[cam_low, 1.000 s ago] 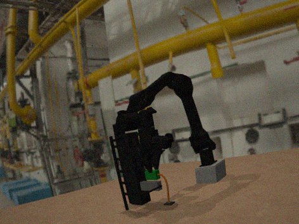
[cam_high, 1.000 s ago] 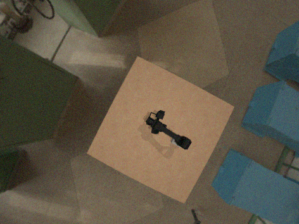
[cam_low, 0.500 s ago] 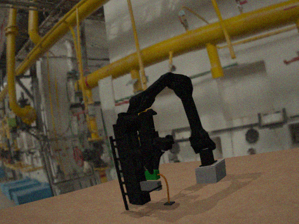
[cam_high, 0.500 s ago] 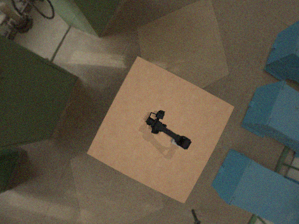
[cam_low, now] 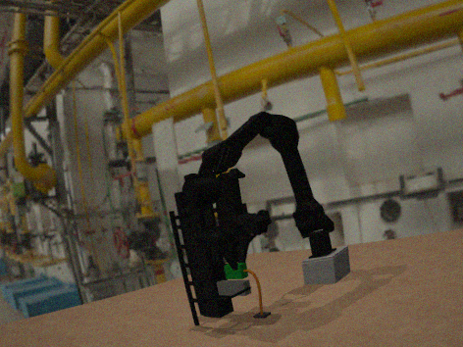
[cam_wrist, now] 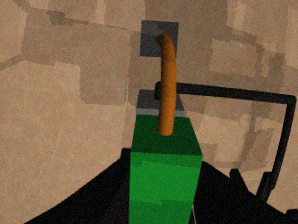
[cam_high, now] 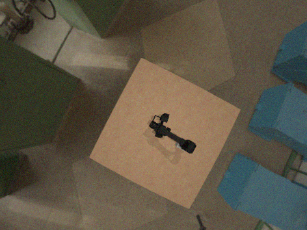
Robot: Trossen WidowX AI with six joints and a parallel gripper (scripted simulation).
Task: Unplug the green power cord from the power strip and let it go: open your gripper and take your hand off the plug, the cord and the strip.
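Now: the green plug 1 cm ahead of my gripper tip and 3 cm to the right of it.
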